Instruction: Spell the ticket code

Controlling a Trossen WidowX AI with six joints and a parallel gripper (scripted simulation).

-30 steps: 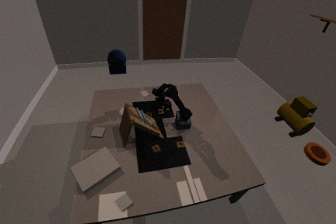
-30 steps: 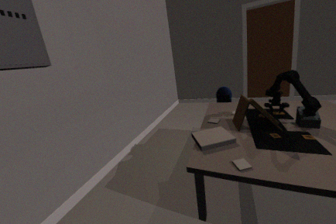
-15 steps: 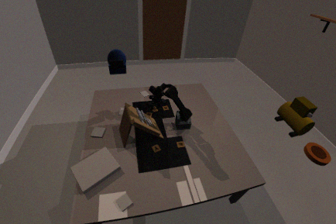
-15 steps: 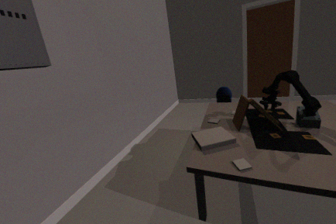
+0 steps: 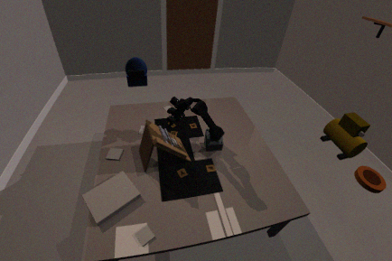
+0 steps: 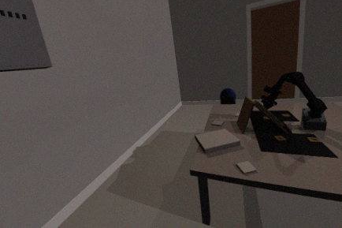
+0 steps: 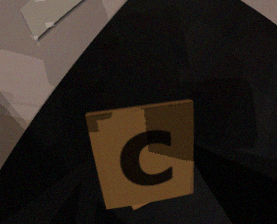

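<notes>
Right now the white ticket is 200 mm to the left of my gripper tip, 30 mm ahead of it and 10 mm above it. Also, from my gripper tip: tan letter tile right at my gripper tip; then black mat 220 mm to the left, 80 mm below, 70 mm behind; then pad 460 mm ahead, 120 mm to the left, 80 mm below.
</notes>
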